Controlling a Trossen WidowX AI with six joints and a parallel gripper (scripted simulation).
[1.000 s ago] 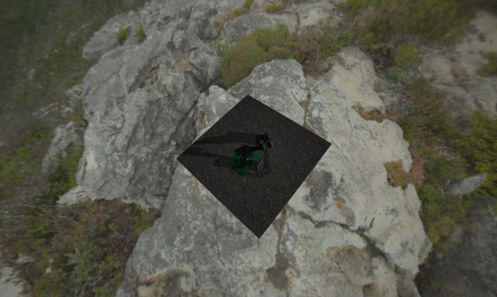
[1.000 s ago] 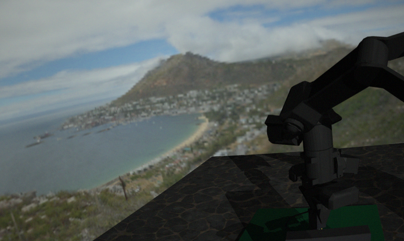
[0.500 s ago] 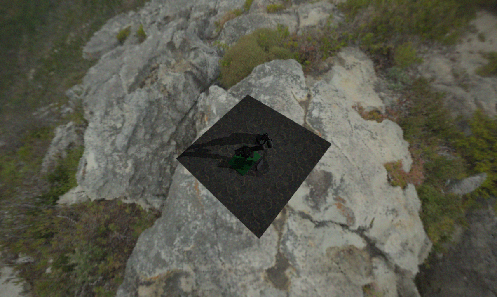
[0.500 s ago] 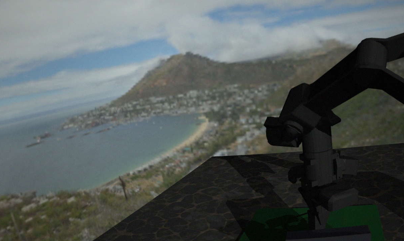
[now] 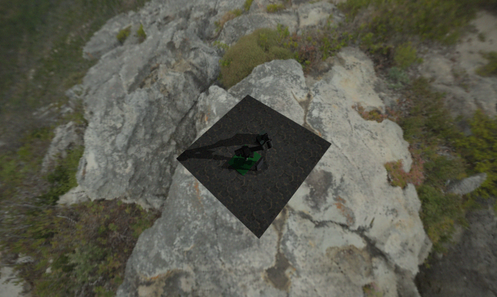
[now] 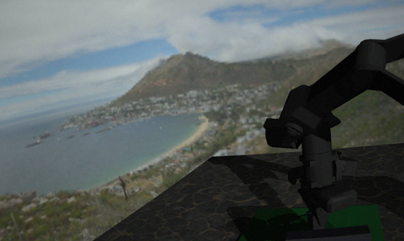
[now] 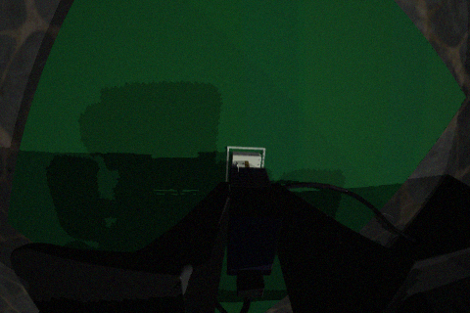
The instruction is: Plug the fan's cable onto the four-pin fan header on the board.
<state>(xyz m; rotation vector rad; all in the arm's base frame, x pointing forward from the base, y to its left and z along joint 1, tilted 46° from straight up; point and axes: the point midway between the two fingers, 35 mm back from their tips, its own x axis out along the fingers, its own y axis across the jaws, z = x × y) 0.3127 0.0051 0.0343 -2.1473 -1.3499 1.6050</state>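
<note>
The white fan header is 40 mm below my gripper tip, 10 mm to the left of it and 10 mm ahead of it. Round my gripper tip: dark fan plug 10 mm to the left, 10 mm ahead, 10 mm above; then green board 50 mm below, 20 mm ahead, 10 mm to the right.
</note>
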